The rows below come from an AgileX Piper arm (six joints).
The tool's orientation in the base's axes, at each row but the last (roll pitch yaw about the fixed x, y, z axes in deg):
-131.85 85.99 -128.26
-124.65 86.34 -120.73
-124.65 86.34 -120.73
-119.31 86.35 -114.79
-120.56 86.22 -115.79
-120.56 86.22 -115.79
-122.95 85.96 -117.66
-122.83 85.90 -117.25
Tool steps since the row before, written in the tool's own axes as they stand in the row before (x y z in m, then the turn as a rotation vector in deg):
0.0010 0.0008 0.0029 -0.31 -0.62 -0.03
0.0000 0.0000 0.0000 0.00 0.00 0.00
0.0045 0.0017 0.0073 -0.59 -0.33 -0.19
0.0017 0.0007 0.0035 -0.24 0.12 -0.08
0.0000 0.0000 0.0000 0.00 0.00 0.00
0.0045 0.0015 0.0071 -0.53 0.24 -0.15
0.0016 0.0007 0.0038 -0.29 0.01 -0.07
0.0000 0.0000 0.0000 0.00 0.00 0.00
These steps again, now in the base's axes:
0.0028 0.0009 -0.0012 0.02 -0.60 0.34
0.0000 0.0000 0.0000 0.00 0.00 0.00
0.0070 0.0019 -0.0048 -0.15 -0.31 0.61
0.0034 0.0009 -0.0018 -0.08 0.13 0.24
0.0000 0.0000 0.0000 0.00 0.00 0.00
0.0068 0.0018 -0.0048 -0.15 0.26 0.52
0.0037 0.0009 -0.0018 -0.06 0.02 0.29
0.0000 0.0000 0.0000 0.00 0.00 0.00

